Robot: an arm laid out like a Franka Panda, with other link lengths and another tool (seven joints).
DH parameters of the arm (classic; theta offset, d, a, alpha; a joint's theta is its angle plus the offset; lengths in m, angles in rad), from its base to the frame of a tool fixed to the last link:
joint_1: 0 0.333 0 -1.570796
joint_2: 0 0 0 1.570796
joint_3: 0 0.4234 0.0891 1.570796
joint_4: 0 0 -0.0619 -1.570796
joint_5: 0 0.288 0 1.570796
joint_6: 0 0 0.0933 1.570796
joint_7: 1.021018 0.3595 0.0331 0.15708
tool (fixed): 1.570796 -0.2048 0 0
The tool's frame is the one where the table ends.
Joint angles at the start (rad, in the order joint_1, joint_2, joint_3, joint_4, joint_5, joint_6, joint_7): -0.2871, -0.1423, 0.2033, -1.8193, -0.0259, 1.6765, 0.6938
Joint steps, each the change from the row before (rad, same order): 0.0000, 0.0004, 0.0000, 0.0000, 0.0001, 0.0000, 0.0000; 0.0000, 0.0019, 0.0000, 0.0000, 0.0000, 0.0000, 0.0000; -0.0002, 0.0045, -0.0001, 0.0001, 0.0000, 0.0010, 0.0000; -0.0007, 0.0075, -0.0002, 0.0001, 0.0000, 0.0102, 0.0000; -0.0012, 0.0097, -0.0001, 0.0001, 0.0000, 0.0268, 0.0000; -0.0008, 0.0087, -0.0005, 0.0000, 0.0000, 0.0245, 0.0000; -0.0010, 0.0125, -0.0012, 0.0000, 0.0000, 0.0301, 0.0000; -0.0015, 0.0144, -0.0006, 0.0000, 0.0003, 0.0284, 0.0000; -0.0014, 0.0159, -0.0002, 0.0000, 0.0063, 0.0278, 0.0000; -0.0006, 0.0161, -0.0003, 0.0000, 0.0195, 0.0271, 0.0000
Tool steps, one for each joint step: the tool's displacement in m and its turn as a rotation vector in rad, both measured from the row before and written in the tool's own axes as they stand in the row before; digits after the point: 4 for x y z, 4 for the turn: -0.0001, 0.0000, 0.0002, -0.0001, 0.0004, 0.0000; -0.0005, 0.0000, 0.0008, -0.0001, 0.0019, -0.0001; -0.0013, -0.0001, 0.0018, -0.0004, 0.0034, 0.0001; -0.0035, -0.0001, 0.0028, -0.0019, -0.0027, 0.0008; -0.0067, 0.0001, 0.0033, -0.0043, -0.0169, 0.0015; -0.0060, 0.0000, 0.0030, -0.0039, -0.0155, 0.0015; -0.0076, -0.0003, 0.0047, -0.0048, -0.0172, 0.0025; -0.0076, -0.0002, 0.0057, -0.0049, -0.0136, 0.0025; -0.0074, 0.0007, 0.0067, -0.0104, -0.0107, 0.0044; -0.0067, 0.0027, 0.0072, -0.0222, -0.0080, 0.0096
